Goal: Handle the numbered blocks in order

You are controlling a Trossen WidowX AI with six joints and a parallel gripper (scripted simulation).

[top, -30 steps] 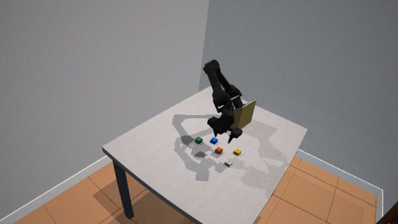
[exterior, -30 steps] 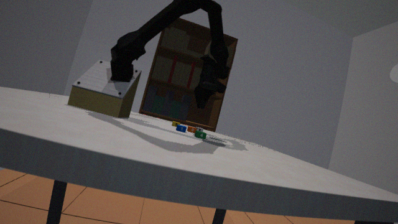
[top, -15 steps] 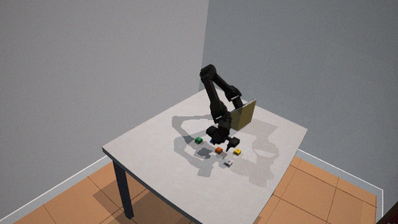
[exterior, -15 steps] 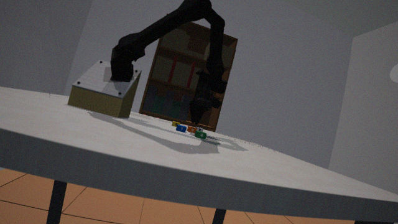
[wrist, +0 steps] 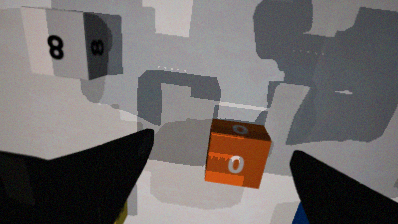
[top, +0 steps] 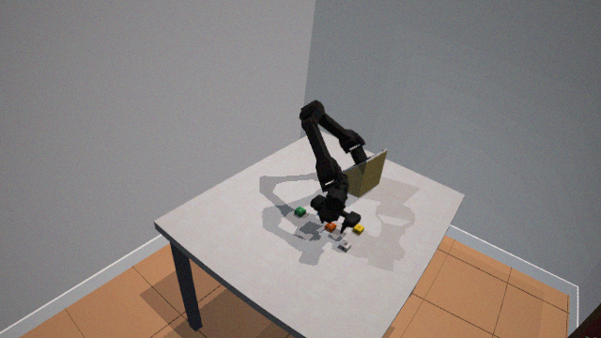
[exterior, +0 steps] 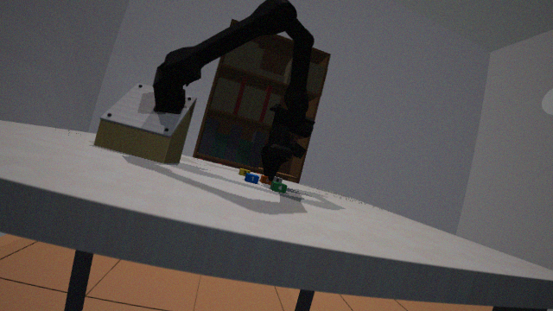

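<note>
My gripper tip is 1 cm to the left of the orange block. Also, from my gripper tip: blue block (6 cm behind, 8 cm to the right); white block (5 cm ahead, 9 cm to the left); yellow block (6 cm behind, 8 cm to the left).
</note>
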